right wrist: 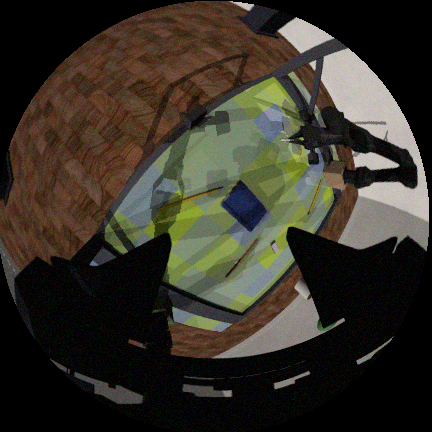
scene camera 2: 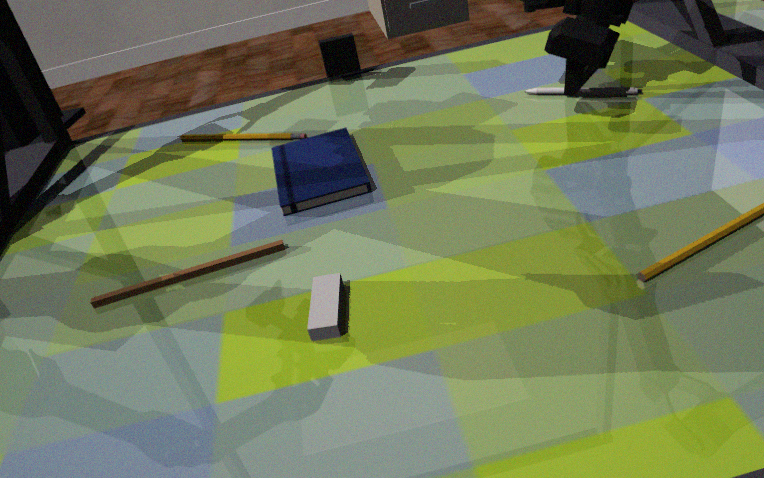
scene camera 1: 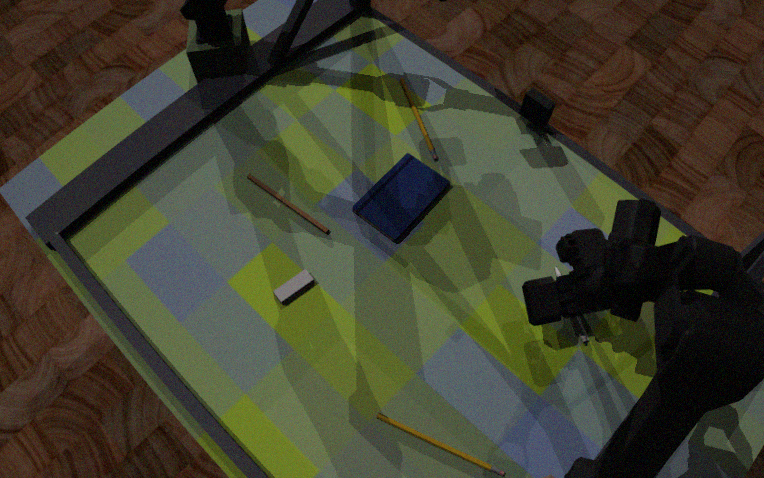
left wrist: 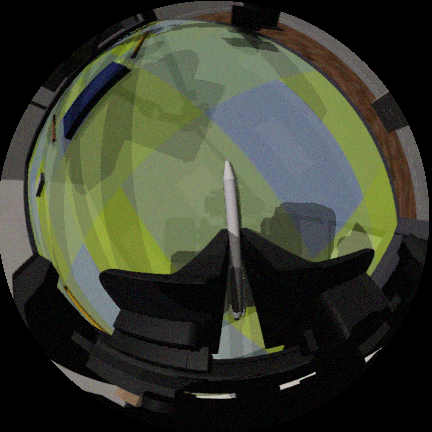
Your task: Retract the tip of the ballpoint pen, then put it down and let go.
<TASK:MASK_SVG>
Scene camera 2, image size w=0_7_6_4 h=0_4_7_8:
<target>my left gripper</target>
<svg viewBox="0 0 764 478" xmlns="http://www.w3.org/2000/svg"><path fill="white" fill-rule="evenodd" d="M520 0L523 1L524 12L527 13L535 12L538 9L564 6L562 13L576 15L576 19L566 17L555 24L549 32L544 49L548 54L566 59L564 94L573 97L598 69L606 68L614 45L620 36L618 32L613 31L609 26L620 27L621 23L626 24L633 6L632 0Z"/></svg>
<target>ballpoint pen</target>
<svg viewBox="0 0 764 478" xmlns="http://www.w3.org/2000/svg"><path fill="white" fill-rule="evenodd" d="M524 91L535 95L565 95L564 88L534 88ZM575 95L634 95L642 93L642 89L634 87L581 87Z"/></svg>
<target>brown stick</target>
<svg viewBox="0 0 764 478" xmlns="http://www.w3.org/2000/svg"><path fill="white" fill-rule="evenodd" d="M283 240L275 241L91 298L90 303L93 308L98 308L285 250Z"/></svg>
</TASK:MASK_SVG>
